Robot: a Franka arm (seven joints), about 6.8 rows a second.
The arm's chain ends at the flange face. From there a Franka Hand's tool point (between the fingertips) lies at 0.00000 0.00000 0.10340 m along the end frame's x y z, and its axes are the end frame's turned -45 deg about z.
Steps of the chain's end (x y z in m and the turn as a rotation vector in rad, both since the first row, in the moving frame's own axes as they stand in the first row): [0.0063 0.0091 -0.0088 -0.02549 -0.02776 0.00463]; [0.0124 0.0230 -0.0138 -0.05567 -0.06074 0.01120]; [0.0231 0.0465 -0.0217 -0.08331 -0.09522 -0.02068]
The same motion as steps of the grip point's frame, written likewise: [-0.0059 0.0107 -0.0089 0.00161 -0.03765 0.00463]; [-0.0160 0.0246 -0.0142 0.00359 -0.08231 0.01120]; [-0.0296 0.0485 -0.0225 0.00842 -0.12624 -0.02068]
